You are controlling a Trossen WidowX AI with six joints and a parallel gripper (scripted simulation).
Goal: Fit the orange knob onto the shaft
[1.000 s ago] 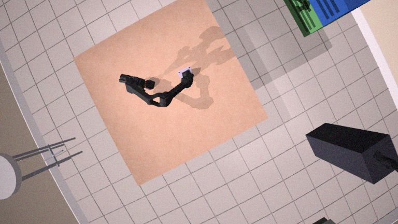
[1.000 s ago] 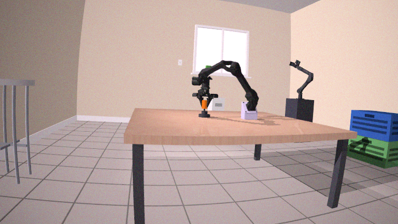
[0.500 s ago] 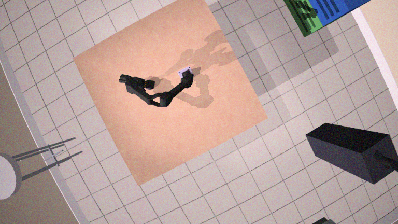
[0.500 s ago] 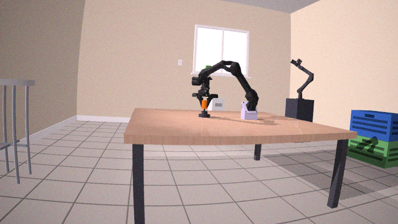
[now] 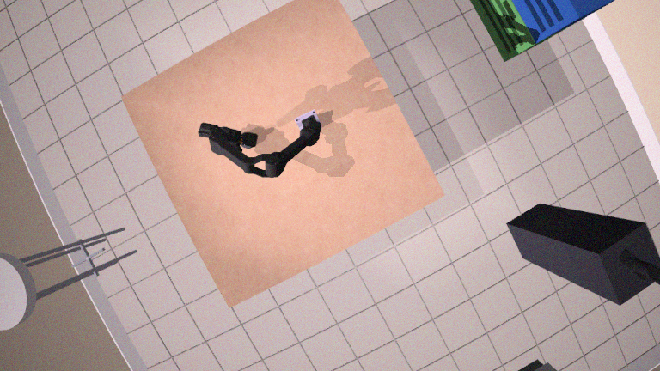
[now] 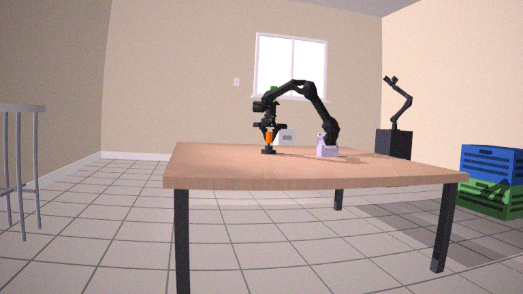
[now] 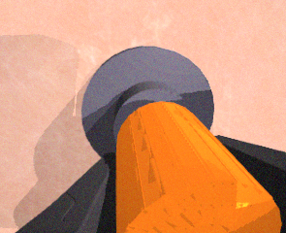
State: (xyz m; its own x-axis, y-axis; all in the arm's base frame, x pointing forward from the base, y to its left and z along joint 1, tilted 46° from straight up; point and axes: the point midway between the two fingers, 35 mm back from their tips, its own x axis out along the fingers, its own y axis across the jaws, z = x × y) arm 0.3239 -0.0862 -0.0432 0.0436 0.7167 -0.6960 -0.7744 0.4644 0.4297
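My gripper tip is now 20 mm below the orange knob. From my gripper tip the other things lie so: round pedestal 40 mm below.
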